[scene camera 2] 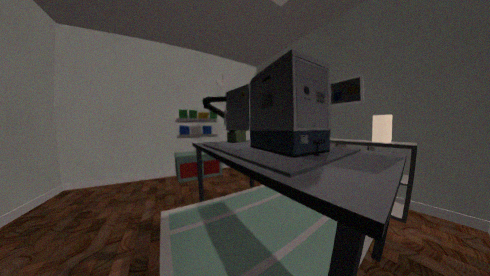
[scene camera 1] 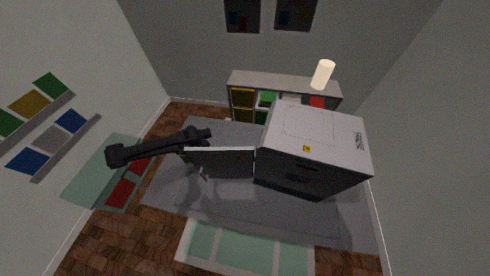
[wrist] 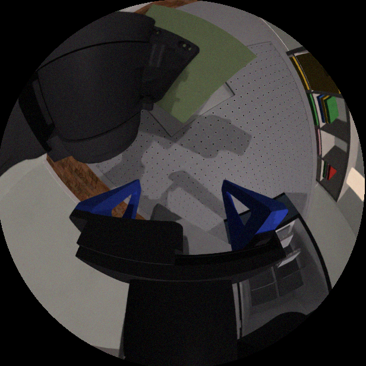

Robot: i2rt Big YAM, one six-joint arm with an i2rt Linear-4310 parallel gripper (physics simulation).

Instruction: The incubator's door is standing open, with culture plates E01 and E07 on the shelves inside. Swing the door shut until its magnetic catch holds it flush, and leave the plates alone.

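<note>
The white and grey incubator (scene camera 1: pixel 320 131) (scene camera 2: pixel 270 102) (wrist: pixel 280 306) stands on the table (scene camera 2: pixel 350 182). Its door (scene camera 1: pixel 225 164) (scene camera 2: pixel 238 109) stands wide open, sticking out to the left of the body in scene camera 1, with a pale handle (scene camera 1: pixel 203 173) low near its free edge. My gripper (wrist: pixel 181 184) is open, its two blue fingers wide apart with nothing between them. In scene camera 1 the arm reaches behind the top free corner of the door, which hides the fingers. In the wrist view small pale shapes show inside the incubator; I cannot make out plates E01 and E07.
The arm's green base block (scene camera 2: pixel 236 136) (wrist: pixel 215 70) sits on the perforated board (wrist: pixel 272 95). A low shelf unit (scene camera 1: pixel 285 80) with coloured items and a lit lamp (scene camera 1: pixel 322 75) (scene camera 2: pixel 382 128) stands behind the table. Wall shelves (scene camera 2: pixel 196 120) and a green and red cabinet (scene camera 2: pixel 198 156) stand beyond the arm.
</note>
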